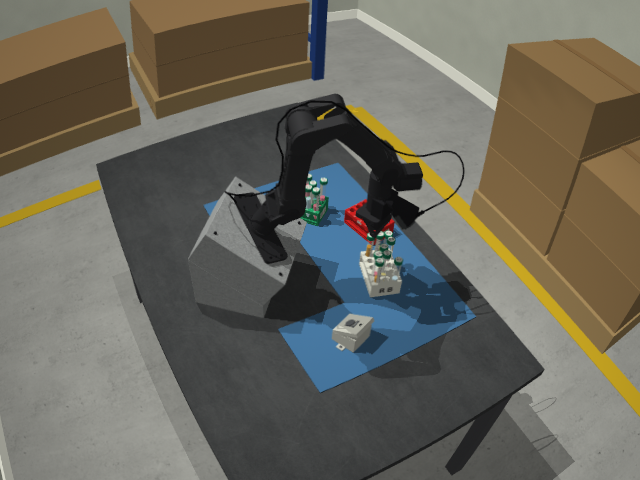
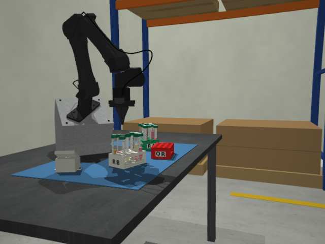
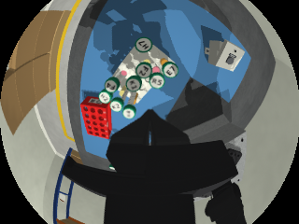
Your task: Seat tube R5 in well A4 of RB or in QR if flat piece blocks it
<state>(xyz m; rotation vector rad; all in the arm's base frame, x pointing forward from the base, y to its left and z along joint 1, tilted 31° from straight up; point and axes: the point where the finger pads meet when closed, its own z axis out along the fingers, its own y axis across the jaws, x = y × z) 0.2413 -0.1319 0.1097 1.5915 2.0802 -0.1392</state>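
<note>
Right now the grey done button box is 180 mm behind my hand, 120 mm to the right of it and 120 mm below it. Also, from my hand: red rack QR (150 mm to the left, 140 mm below, 140 mm ahead); green rack RA (320 mm to the left, 140 mm below, 30 mm ahead); white rack RB (140 mm below, 20 mm to the right, 20 mm ahead).
</note>
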